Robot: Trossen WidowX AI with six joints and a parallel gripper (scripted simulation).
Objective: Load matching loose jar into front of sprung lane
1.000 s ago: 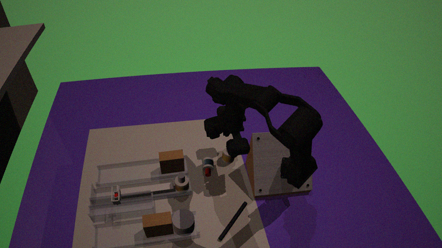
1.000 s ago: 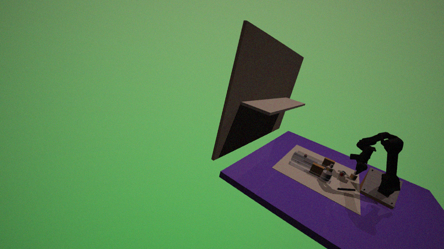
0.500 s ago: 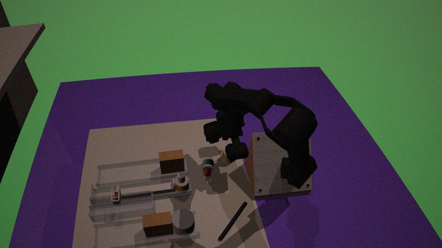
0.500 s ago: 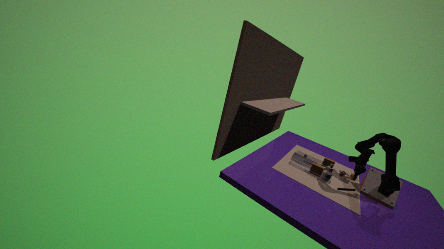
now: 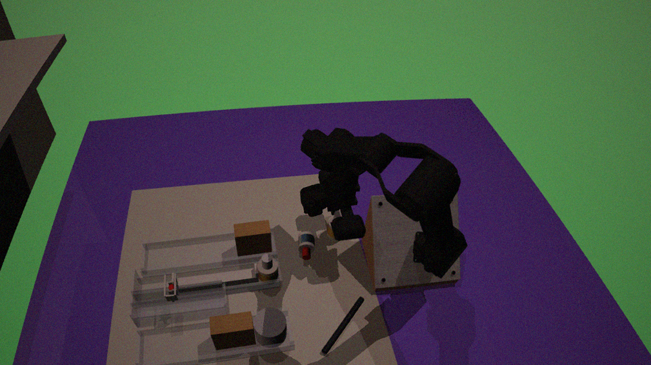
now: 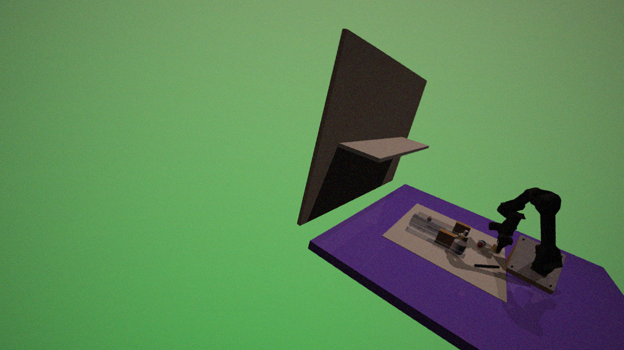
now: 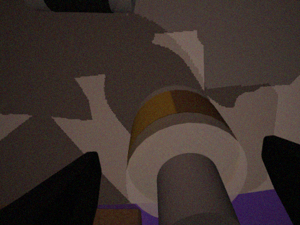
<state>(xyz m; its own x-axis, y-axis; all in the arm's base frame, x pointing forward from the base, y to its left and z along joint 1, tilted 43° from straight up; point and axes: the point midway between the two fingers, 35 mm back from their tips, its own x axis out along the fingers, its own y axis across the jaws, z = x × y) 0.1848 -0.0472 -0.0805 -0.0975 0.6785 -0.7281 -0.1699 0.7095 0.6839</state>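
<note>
My gripper tip is now 14 cm short of the wide grey cylinder and 25 cm to the right of it. Round my gripper tip: black rod (23 cm to the left, 2 cm below); then red mark (32 cm ahead, 20 cm to the left, 4 cm above); then sprung lane (29 cm ahead, 18 cm to the left, 1 cm below).
</note>
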